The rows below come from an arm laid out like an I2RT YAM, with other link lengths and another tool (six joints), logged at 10 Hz.
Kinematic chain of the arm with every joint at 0, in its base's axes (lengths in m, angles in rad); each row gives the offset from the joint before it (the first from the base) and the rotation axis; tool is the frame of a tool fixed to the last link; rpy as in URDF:
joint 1: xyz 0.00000 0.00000 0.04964 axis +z
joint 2: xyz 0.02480 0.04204 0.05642 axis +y
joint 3: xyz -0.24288 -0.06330 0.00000 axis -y
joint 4: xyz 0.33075 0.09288 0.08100 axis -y
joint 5: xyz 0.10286 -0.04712 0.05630 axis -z
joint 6: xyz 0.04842 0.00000 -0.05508 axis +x
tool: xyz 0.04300 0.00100 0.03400 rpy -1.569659 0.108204 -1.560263
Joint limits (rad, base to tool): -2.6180..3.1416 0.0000..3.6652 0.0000..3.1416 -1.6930..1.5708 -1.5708..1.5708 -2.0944..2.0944
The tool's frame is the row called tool.
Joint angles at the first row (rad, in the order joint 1, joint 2, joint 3, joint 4, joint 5, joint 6):
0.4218 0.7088 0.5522 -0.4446 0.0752 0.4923
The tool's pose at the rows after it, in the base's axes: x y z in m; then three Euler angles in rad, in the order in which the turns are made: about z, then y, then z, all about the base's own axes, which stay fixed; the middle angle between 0 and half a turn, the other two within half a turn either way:
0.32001 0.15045 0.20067 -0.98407 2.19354 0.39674
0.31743 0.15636 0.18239 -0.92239 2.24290 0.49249
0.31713 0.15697 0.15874 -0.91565 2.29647 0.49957
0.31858 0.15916 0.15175 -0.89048 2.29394 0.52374
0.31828 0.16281 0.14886 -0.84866 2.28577 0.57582
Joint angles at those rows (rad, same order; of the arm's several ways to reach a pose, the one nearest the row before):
0.4203 0.6980 0.5369 -0.4678 0.0278 0.4924
0.4188 0.7178 0.5201 -0.4816 -0.0490 0.4939
0.4203 0.7500 0.4924 -0.4756 -0.0506 0.4939
0.4203 0.7639 0.4786 -0.4466 -0.0689 0.5031
0.4203 0.7685 0.4709 -0.4295 -0.1087 0.5108

